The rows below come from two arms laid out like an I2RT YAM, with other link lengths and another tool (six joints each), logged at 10 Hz.
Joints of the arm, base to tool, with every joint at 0 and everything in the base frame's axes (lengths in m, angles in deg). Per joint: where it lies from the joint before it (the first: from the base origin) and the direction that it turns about. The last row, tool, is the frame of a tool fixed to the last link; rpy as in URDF.
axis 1: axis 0 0 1 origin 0.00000 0.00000 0.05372
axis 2: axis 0 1 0 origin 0.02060 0.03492 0.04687
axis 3: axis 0 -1 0 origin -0.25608 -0.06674 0.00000
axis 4: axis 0 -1 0 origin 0.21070 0.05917 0.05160
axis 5: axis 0 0 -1 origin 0.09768 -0.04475 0.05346
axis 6: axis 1 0 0 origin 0.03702 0.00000 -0.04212
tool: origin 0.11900 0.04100 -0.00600 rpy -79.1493 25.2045 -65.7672
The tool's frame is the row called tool.
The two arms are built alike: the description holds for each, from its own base.
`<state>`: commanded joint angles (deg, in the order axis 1, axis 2, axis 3, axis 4, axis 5, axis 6); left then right.
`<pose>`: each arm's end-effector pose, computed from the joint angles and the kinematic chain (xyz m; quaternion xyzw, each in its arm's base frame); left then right.
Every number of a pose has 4 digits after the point. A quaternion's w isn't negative.
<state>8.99 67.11 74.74 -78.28 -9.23 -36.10 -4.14 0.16 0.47 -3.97 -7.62 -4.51</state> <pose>0.1801 0.0658 0.1768 -0.7991 0.5248 0.0907 0.2789 0.2241 0.0272 0.1404 -0.4796 0.4755 -0.2730 0.6851</pose>
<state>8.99 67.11 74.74 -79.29 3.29 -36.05 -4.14 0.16 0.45 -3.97 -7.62 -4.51</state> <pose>0.1837 0.0323 0.1679 -0.8051 0.5574 0.0201 0.2019 0.2241 0.0272 0.1402 -0.4797 0.4756 -0.2729 0.6850</pose>
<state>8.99 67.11 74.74 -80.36 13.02 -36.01 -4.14 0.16 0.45 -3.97 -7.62 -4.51</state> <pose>0.1837 0.0051 0.1656 -0.8039 0.5775 -0.0333 0.1384 0.2241 0.0272 0.1402 -0.4797 0.4756 -0.2729 0.6850</pose>
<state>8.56 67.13 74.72 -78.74 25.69 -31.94 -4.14 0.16 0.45 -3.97 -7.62 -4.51</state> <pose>0.1962 -0.0276 0.1721 -0.7689 0.6209 -0.1261 0.0860 0.2241 0.0272 0.1402 -0.4797 0.4756 -0.2729 0.6850</pose>
